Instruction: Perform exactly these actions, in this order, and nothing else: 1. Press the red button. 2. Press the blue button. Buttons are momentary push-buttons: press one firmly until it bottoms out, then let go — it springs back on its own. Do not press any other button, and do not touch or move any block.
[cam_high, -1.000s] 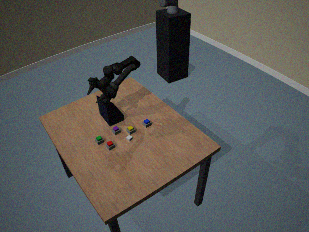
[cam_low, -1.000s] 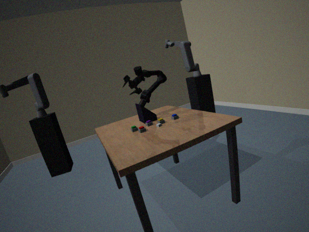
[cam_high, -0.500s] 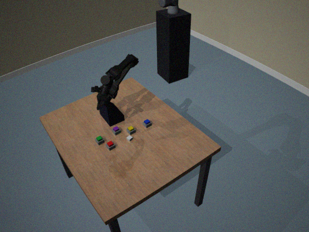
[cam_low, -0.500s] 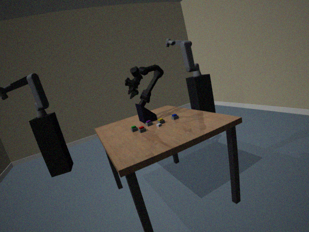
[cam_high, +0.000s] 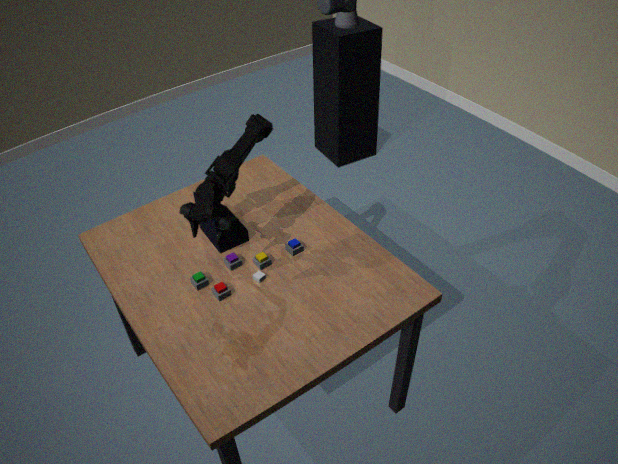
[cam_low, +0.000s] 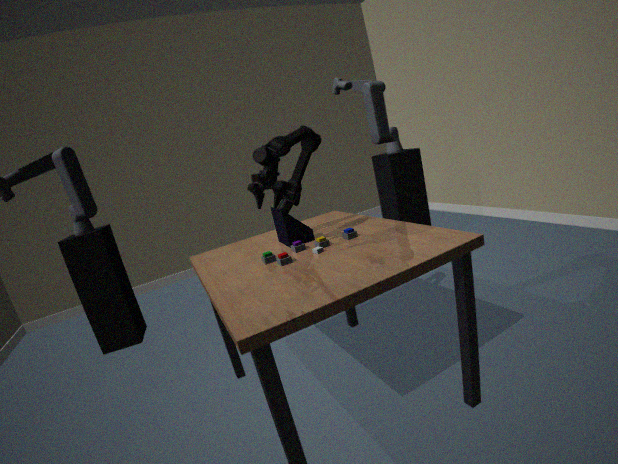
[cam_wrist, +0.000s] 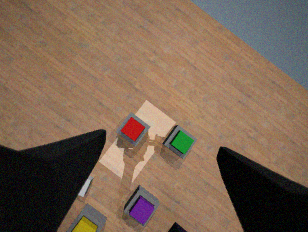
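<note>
Now: the red button 19 cm below my gripper tip, 3 cm ahead of it and 1 cm to the left of it. The rest, counted from my gripper tip: green button: 19 cm below, 5 cm behind, 4 cm to the right; then small white block: 21 cm below, 15 cm to the left, 3 cm ahead; then purple button: 19 cm below, 10 cm to the left, 8 cm behind.
</note>
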